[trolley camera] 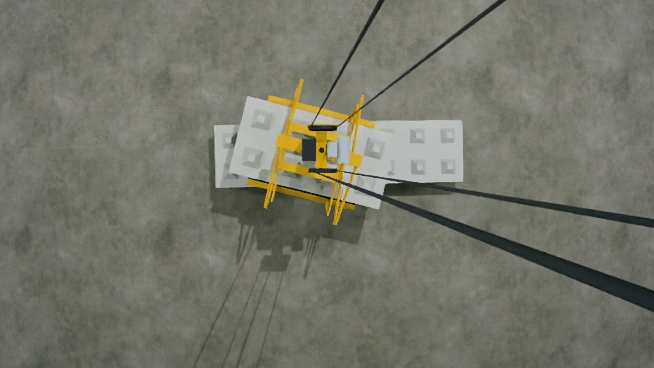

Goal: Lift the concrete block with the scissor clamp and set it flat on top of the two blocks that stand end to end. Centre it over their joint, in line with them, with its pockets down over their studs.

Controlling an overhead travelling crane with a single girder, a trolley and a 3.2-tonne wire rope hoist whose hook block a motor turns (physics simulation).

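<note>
The scissor clamp, yellow, is shut on the light grey concrete block, its two long bars against the block's long sides. The held block hangs above the two end-to-end blocks, the left one and the right one, and hides their joint. It is turned clockwise from their line, its right end lower in the picture, and sits left of the middle of the row. Studs show at both ends of the row. The pockets under the held block are hidden, and the height of the gap below it cannot be told.
The hook block hangs over the middle of the clamp, with dark ropes running to the top right and right edges. Shadows of the load, clamp and ropes fall on the concrete floor below the blocks in the picture.
</note>
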